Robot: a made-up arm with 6 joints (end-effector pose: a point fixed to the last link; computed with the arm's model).
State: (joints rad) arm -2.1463 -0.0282 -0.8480 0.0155 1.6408 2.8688
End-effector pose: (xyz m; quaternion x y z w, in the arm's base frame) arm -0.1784 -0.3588 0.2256 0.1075 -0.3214 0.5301 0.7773
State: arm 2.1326 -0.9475 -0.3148 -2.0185 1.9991 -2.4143
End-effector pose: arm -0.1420 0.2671 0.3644 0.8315 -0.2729 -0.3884 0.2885
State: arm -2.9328 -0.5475 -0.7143 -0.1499 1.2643 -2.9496
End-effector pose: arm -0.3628 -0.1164 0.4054 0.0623 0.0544 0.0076 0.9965
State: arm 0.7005 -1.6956 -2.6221 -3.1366 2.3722 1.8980
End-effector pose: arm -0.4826 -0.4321 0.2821 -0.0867 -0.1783 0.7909 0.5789
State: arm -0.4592 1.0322 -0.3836 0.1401 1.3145 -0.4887
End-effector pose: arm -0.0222 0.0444 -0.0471 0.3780 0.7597 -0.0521 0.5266
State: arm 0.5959 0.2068 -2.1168 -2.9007 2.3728 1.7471
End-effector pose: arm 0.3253 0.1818 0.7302 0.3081 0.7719 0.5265 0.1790
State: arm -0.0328 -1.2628 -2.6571 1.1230 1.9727 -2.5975
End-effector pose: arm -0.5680 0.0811 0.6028 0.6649 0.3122 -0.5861 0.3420
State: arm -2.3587 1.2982 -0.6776 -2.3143 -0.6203 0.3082
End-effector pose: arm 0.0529 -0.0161 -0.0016 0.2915 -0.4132 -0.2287 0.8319
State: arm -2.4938 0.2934 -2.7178 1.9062 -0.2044 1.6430
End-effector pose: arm -0.2126 -0.0700 0.8120 -0.4555 0.8150 -0.0664 0.3519
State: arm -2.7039 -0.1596 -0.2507 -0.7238 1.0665 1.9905
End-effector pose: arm -0.1821 -0.1611 0.0781 0.0924 -0.3499 0.8051 0.4699
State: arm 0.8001 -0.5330 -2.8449 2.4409 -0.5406 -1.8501
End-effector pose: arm -0.1287 -0.1834 0.7802 0.6687 -0.7171 -0.1423 0.1357
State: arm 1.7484 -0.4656 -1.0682 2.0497 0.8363 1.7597
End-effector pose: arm -0.0264 0.3612 0.5433 0.0186 0.8322 -0.3305 0.4449
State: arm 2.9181 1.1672 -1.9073 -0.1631 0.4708 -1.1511
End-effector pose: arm -0.5442 0.0921 0.1316 -0.0462 0.1440 -0.8678 0.4734
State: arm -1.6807 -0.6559 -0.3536 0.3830 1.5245 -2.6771
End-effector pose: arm -0.0037 -0.3290 0.2628 0.0875 -0.2570 0.3827 0.8831
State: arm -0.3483 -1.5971 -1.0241 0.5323 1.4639 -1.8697
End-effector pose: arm -0.0476 0.0403 0.7314 -0.3846 -0.4380 0.6120 0.5345
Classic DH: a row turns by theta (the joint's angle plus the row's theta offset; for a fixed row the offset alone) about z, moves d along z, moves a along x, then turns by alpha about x. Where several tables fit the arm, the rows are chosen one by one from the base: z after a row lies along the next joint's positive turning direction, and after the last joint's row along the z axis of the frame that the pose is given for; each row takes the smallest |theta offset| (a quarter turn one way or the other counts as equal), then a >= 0, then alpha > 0; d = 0 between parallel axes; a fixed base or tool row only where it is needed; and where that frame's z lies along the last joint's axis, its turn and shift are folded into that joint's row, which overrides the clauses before.
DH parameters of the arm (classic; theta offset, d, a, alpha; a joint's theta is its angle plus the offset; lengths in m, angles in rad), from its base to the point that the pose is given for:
joint 1: 0 0.28 -0.02 -1.5708
joint 2: -1.5153 0 0.1803 0
joint 3: 1.5153 0.02 0.1 -1.5708
joint 4: 0 0.38 0.01 1.5708
joint 5: 0 0.02 0.07 -1.5708
joint 6: 1.4417 -0.225 -0.0026 3.0608
tool (fixed): 1.3889 -0.2458 0 0

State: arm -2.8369 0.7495 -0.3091 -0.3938 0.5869 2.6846
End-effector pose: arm -0.0358 -0.0891 -0.0642 -0.0341 -0.4560 0.4751 0.7518
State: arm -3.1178 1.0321 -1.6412 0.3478 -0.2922 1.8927
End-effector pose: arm -0.5161 -0.0386 0.1671 0.1937 0.4022 0.3787 0.8107
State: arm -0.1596 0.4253 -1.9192 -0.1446 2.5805 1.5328
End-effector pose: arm 0.4671 -0.0235 0.4446 -0.3628 0.3733 -0.6871 0.5069
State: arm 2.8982 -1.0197 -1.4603 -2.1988 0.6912 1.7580
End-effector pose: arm -0.0827 -0.0212 0.7541 0.8718 -0.3717 0.1678 0.2715
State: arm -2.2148 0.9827 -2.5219 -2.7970 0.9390 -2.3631
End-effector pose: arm -0.3349 -0.4947 0.4140 0.5406 0.7526 0.3555 0.1224
